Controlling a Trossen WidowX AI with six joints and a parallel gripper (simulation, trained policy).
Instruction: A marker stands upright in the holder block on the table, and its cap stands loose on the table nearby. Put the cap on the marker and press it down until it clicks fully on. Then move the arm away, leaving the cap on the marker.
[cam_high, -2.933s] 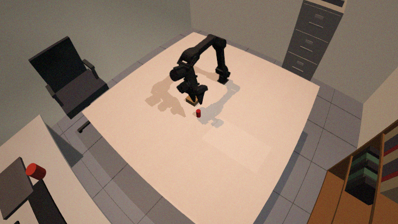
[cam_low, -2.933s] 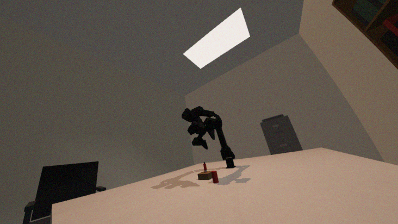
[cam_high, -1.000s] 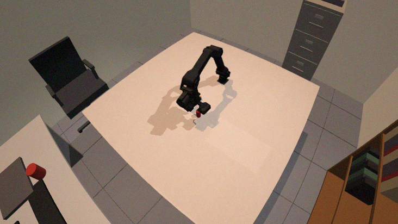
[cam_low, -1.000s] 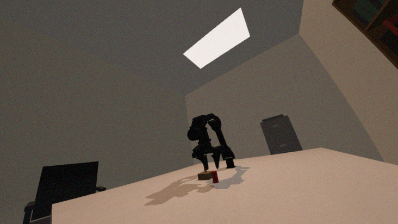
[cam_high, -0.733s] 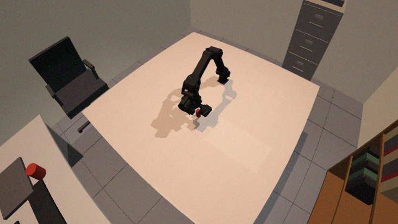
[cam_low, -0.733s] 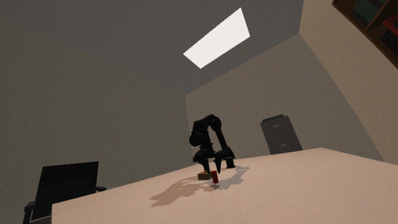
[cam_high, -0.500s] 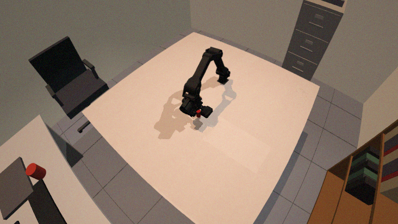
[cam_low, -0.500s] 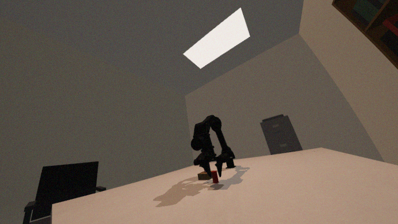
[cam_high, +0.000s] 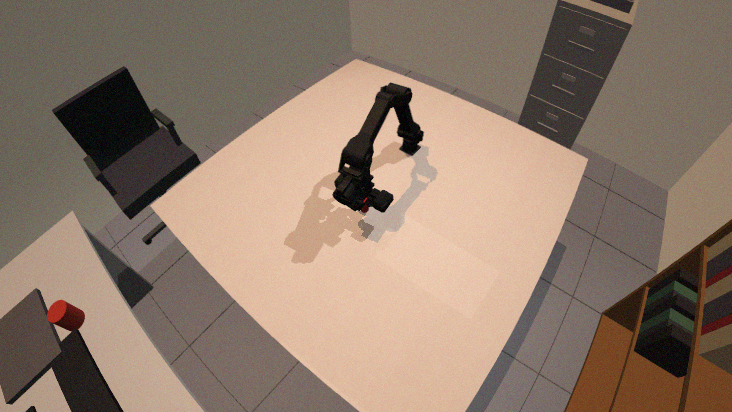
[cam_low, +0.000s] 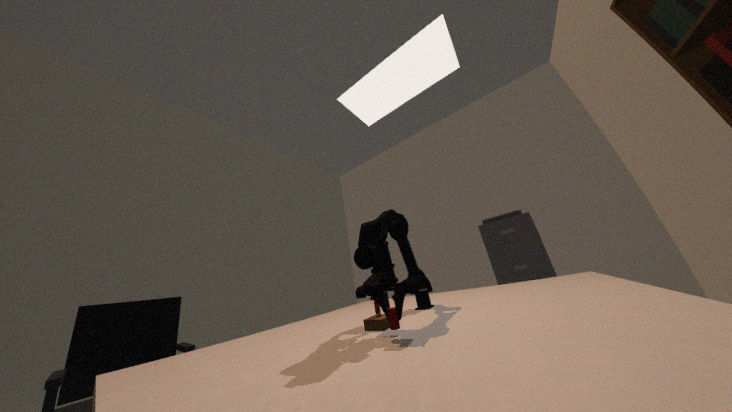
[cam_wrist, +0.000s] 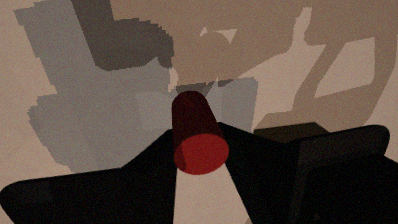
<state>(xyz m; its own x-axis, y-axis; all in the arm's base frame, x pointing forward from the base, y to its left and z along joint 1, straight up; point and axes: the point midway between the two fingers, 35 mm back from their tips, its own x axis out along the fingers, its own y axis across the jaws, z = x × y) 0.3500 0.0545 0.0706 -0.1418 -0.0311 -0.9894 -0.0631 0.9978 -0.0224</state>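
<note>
The marker lies 70 mm behind my gripper tip, 100 mm to the right of it and 30 mm above it. Round my gripper tip: red cap 10 mm ahead, 10 mm above; tan holder block 70 mm behind, 100 mm to the right, 20 mm below.
</note>
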